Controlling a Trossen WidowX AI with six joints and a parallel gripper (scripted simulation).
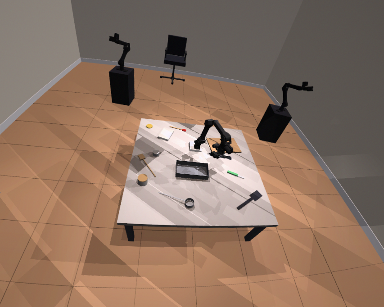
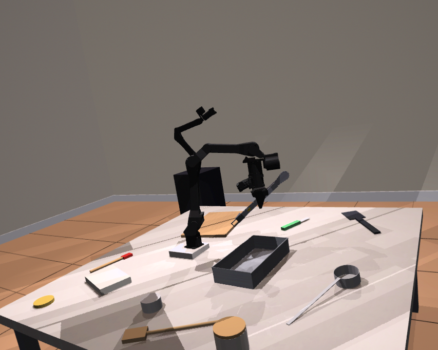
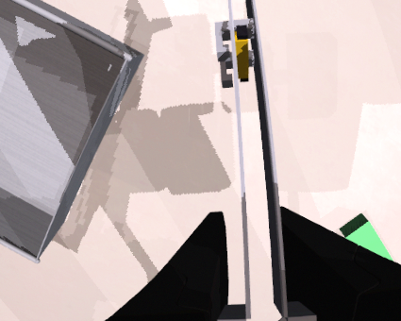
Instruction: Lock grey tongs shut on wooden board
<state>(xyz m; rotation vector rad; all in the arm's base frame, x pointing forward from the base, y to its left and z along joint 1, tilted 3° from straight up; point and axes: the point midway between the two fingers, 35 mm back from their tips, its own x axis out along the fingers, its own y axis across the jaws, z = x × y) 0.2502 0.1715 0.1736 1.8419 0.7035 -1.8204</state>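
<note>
The yellow lock piece is 40 mm behind my gripper tip and 30 mm to the right of it. Round my gripper tip: wooden board (390 mm behind, 150 mm below, 130 mm to the left); dark roasting tin (210 mm to the right, 130 mm below, 80 mm ahead); green-handled tool (240 mm to the left, 150 mm below, 30 mm ahead).
</note>
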